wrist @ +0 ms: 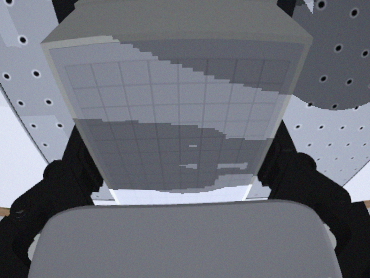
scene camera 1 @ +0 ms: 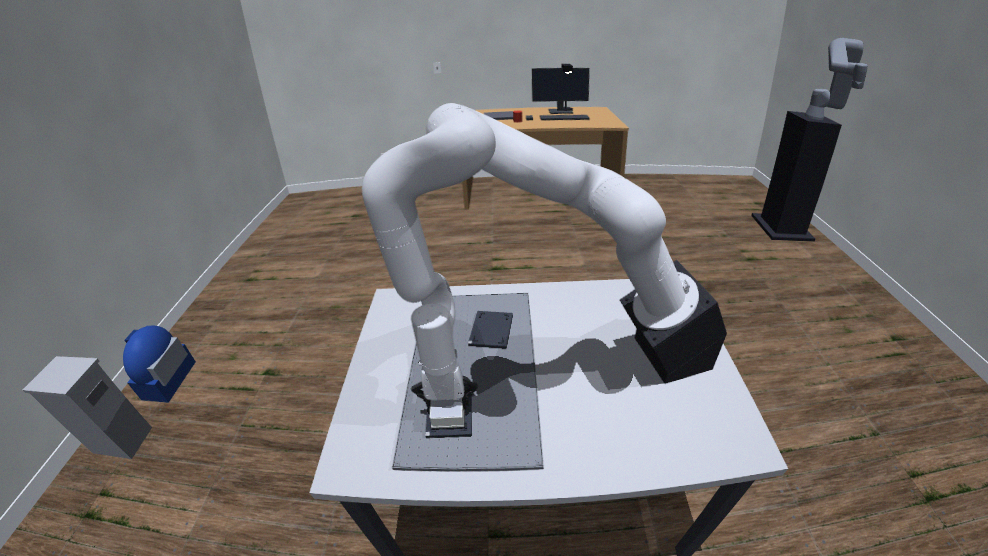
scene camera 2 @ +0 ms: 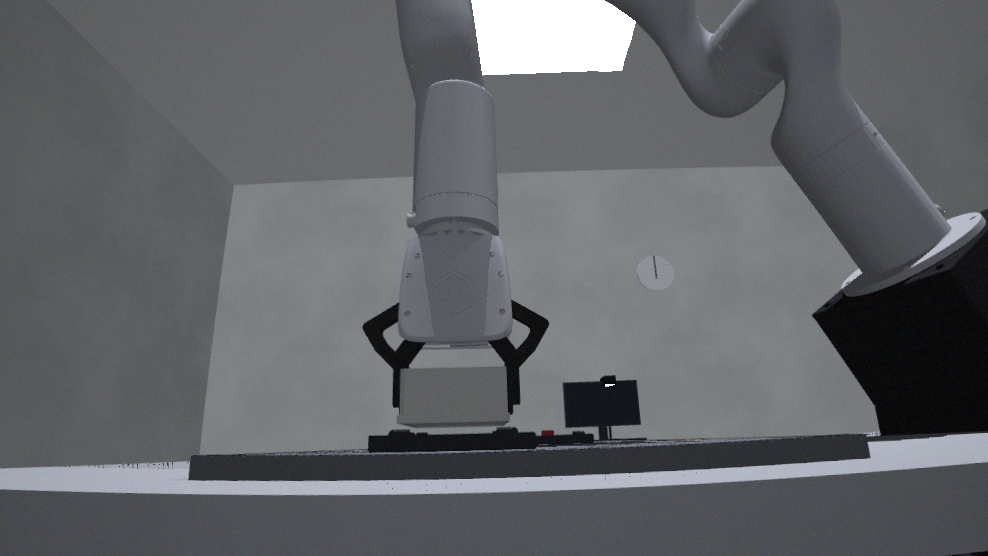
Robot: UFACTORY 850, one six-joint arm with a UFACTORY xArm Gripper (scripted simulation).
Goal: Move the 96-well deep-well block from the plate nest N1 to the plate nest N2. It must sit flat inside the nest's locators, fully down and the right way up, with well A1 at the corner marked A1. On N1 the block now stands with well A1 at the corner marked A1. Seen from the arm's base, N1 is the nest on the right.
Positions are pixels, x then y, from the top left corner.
Labels:
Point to a grey 96-well deep-well block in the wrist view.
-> At 173, 109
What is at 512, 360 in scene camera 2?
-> The gripper.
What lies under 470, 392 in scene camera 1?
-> The gripper.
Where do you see a plate nest N1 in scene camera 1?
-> At 492, 326

